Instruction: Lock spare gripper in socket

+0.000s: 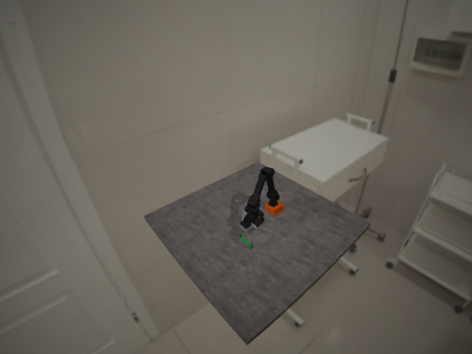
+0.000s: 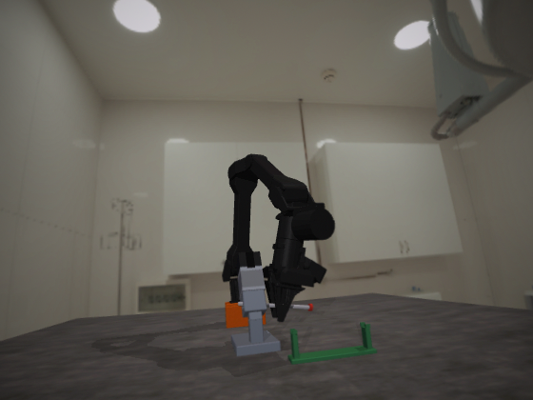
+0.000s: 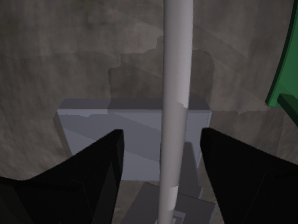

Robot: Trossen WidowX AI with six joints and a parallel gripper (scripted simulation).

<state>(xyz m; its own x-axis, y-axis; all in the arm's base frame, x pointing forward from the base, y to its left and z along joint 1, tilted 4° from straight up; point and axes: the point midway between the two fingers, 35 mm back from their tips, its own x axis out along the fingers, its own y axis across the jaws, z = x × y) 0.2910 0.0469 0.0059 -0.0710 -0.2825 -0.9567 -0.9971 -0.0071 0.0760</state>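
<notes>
Right now the grey mount is 1 cm behind my gripper tip and 4 cm to the right of it. Also, from my gripper tip: spare gripper: 2 cm behind, 5 cm to the right, 7 cm above; green rack: 11 cm ahead, 6 cm to the left, 2 cm below.
</notes>
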